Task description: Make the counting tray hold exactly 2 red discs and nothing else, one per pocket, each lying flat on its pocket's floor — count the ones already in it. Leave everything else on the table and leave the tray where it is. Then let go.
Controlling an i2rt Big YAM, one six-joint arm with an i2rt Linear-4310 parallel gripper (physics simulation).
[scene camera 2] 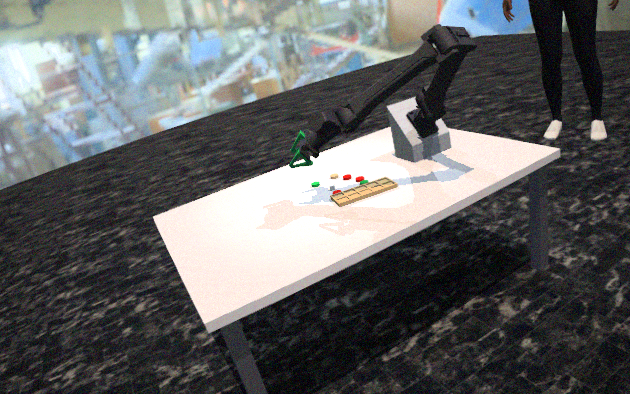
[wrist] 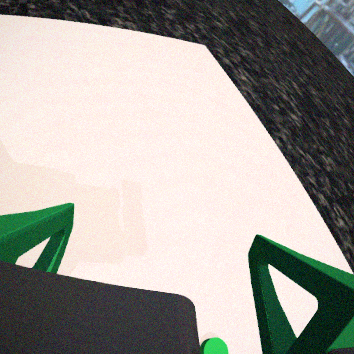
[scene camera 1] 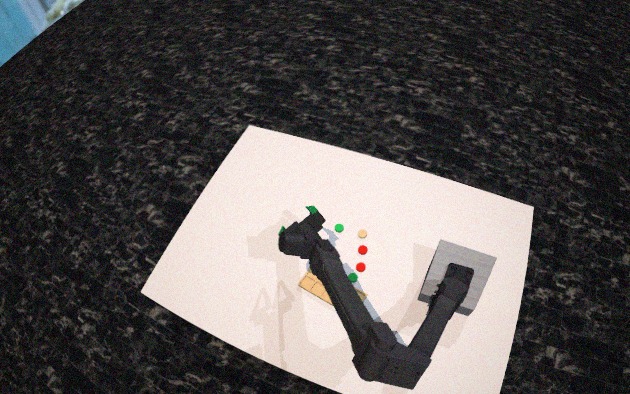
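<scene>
My gripper (scene camera 1: 297, 220) (scene camera 2: 291, 157) (wrist: 165, 230) is open and empty, above the table beyond the discs. The wooden counting tray (scene camera 1: 309, 285) (scene camera 2: 370, 194) lies on the table, partly under the arm in scene camera 1. Its visible pockets look empty; some are hidden. One red disc (scene camera 1: 362, 249) (scene camera 2: 347, 177) and another red disc (scene camera 1: 360, 267) (scene camera 2: 360, 178) lie on the table behind the tray. A third red disc (scene camera 2: 337, 192) is close behind the tray's left end in scene camera 2, partly hidden by its rim; the arm hides it in scene camera 1.
A green disc (scene camera 1: 339, 228) (scene camera 2: 315, 184) (wrist: 215, 346) and a tan disc (scene camera 1: 362, 234) (scene camera 2: 334, 176) lie behind the tray. Another green disc (scene camera 1: 353, 277) (scene camera 2: 364, 182) lies near its back edge. A small grey piece (scene camera 2: 332, 188) lies near the third red disc.
</scene>
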